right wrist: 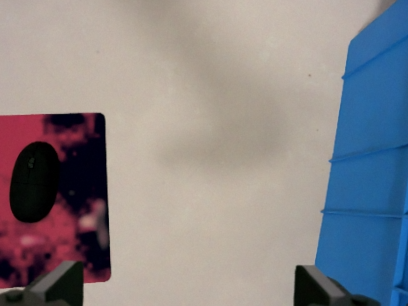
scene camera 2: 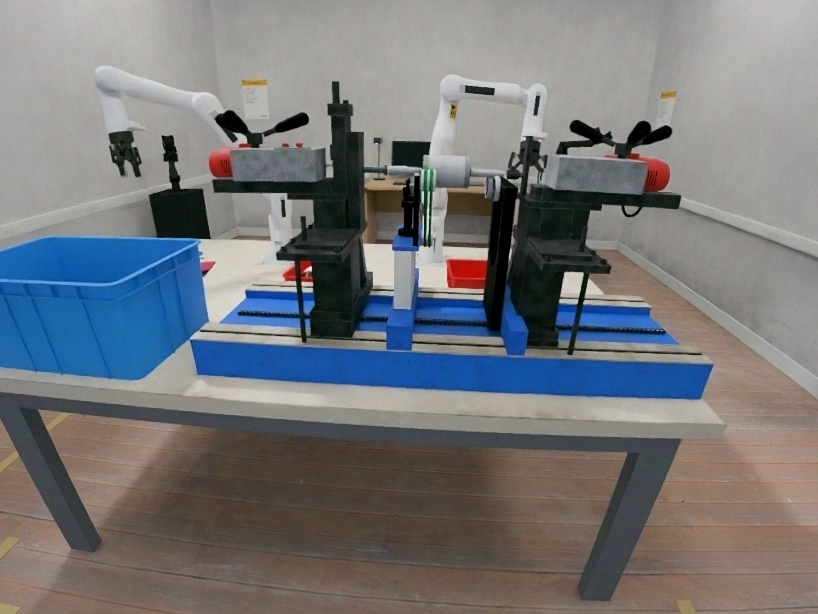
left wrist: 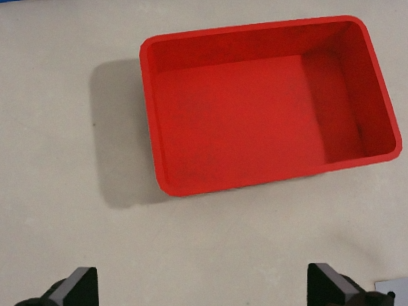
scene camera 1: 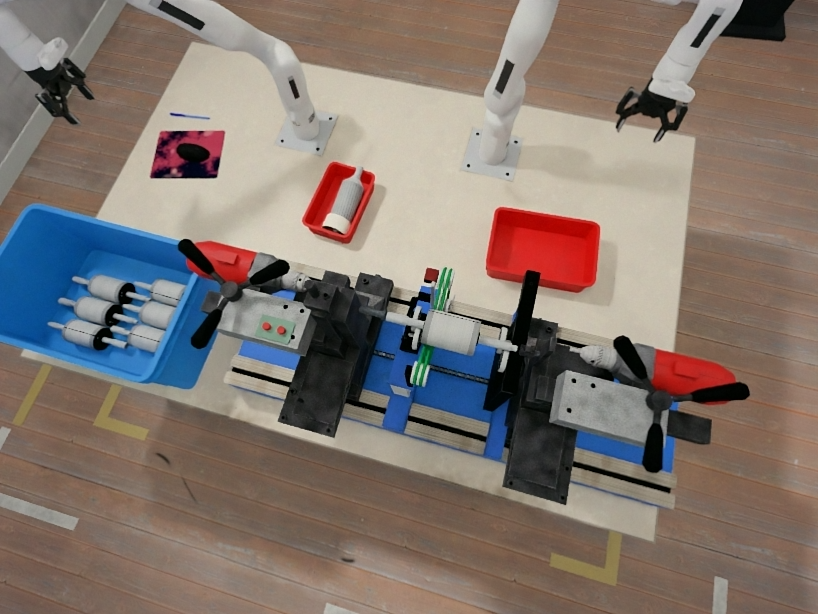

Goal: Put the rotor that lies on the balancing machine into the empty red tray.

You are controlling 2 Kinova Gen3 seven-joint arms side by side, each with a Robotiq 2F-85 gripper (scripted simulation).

Path:
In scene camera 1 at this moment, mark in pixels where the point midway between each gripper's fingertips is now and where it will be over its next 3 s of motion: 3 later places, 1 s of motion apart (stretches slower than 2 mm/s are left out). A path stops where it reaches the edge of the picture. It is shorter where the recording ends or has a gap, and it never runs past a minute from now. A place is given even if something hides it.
My left gripper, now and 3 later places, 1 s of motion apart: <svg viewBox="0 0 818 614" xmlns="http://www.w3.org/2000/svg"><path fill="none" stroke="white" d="M636 135L643 124L644 116L616 121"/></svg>
My right gripper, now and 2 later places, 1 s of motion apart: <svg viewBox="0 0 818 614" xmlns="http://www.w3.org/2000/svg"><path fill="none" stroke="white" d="M84 111L76 98L118 89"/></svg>

